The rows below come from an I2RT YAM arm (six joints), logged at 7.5 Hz.
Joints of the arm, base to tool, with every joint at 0 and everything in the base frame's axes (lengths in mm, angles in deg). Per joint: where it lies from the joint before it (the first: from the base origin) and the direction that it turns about. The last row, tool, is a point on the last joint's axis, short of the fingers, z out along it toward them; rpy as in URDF.
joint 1: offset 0 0 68 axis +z
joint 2: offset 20 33.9 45.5 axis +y
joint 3: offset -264 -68.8 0 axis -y
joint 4: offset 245 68.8 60 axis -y
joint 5: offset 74 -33.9 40.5 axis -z
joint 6: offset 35.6 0 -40.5 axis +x
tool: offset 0 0 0 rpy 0 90 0
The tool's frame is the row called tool.
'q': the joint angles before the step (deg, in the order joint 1, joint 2, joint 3, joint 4, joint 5, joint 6). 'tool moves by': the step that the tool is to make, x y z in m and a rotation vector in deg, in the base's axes. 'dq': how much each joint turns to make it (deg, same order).
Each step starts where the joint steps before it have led.
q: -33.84 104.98 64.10 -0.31 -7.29 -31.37
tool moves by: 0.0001 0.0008 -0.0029 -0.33 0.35 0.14
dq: 0.13 0.24 -0.37 0.46 0.30 -0.36
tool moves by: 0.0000 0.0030 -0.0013 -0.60 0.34 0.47
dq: 0.40 -0.19 -0.57 0.36 0.40 -0.57
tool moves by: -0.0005 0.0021 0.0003 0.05 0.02 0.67
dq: 0.18 -0.32 -0.32 -0.08 -0.39 -0.30
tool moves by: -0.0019 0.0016 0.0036 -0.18 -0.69 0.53
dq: -0.01 -0.92 -0.51 0.24 -0.55 -0.18
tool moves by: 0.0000 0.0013 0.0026 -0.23 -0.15 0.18
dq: 0.17 -0.43 0.03 -0.22 0.06 -0.09
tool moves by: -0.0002 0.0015 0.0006 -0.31 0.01 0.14
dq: 0.19 -0.27 -0.24 0.11 0.21 -0.17
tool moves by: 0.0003 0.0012 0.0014 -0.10 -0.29 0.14
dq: 0.17 -0.25 -0.07 0.13 -0.02 0.08
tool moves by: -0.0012 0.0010 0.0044 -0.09 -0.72 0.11
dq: 0.00 -0.81 -0.16 0.02 -0.28 0.17
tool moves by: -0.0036 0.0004 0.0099 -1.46 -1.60 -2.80
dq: -0.02 -1.87 -0.63 1.06 2.41 1.44
